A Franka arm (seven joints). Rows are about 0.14 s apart.
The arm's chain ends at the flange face. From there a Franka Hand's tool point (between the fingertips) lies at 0.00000 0.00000 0.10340 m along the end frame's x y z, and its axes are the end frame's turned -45 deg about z.
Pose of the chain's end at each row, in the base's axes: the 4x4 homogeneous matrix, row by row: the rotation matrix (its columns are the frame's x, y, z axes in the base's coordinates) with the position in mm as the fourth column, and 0 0 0 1 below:
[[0.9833, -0.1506, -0.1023, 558.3], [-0.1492, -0.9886, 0.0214, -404.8], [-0.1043, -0.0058, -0.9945, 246.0], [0, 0, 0, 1]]
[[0.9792, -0.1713, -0.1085, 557.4], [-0.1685, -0.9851, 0.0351, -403.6], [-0.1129, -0.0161, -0.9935, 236.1], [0, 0, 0, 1]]
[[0.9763, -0.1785, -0.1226, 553.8], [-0.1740, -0.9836, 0.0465, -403.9], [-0.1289, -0.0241, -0.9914, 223.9], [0, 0, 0, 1]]
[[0.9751, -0.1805, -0.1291, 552.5], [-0.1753, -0.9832, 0.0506, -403.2], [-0.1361, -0.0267, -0.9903, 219.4], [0, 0, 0, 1]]
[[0.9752, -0.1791, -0.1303, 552.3], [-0.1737, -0.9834, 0.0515, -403.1], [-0.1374, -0.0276, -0.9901, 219.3], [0, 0, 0, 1]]
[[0.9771, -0.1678, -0.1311, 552.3], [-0.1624, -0.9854, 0.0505, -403.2], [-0.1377, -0.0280, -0.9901, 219.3], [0, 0, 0, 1]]
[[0.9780, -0.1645, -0.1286, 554.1], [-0.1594, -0.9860, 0.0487, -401.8], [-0.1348, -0.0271, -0.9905, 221.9], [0, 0, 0, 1]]
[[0.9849, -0.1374, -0.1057, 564.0], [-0.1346, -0.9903, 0.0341, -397.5], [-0.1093, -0.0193, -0.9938, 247.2], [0, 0, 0, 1]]
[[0.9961, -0.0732, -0.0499, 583.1], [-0.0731, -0.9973, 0.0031, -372.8], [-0.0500, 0.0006, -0.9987, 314.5], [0, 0, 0, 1]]
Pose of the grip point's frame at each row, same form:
[[0.8018, 0.5888, -0.1023, 547.7], [0.5935, -0.8045, 0.0214, -402.6], [-0.0697, -0.0779, -0.9945, 143.2], [0, 0, 0, 1]]
[[0.8135, 0.5713, -0.1085, 546.2], [0.5774, -0.8157, 0.0351, -400.0], [-0.0684, -0.0912, -0.9935, 133.4], [0, 0, 0, 1]]
[[0.8166, 0.5641, -0.1226, 541.1], [0.5725, -0.8185, 0.0465, -399.1], [-0.0741, -0.1082, -0.9914, 121.4], [0, 0, 0, 1]]
[[0.8171, 0.5619, -0.1291, 539.2], [0.5713, -0.8192, 0.0506, -398.0], [-0.0774, -0.1151, -0.9903, 117.0], [0, 0, 0, 1]]
[[0.8162, 0.5629, -0.1303, 538.8], [0.5725, -0.8182, 0.0515, -397.8], [-0.0776, -0.1167, -0.9901, 116.9], [0, 0, 0, 1]]
[[0.8096, 0.5723, -0.1311, 538.7], [0.5819, -0.8116, 0.0505, -398.0], [-0.0776, -0.1172, -0.9901, 116.9], [0, 0, 0, 1]]
[[0.8079, 0.5752, -0.1286, 540.8], [0.5845, -0.8099, 0.0487, -396.8], [-0.0762, -0.1145, -0.9905, 119.5], [0, 0, 0, 1]]
[[0.7936, 0.5993, -0.1057, 553.1], [0.6051, -0.7954, 0.0341, -394.0], [-0.0636, -0.0909, -0.9938, 144.4], [0, 0, 0, 1]]
[[0.7561, 0.6526, -0.0499, 577.9], [0.6535, -0.7569, 0.0031, -372.5], [-0.0358, -0.0349, -0.9987, 211.2], [0, 0, 0, 1]]

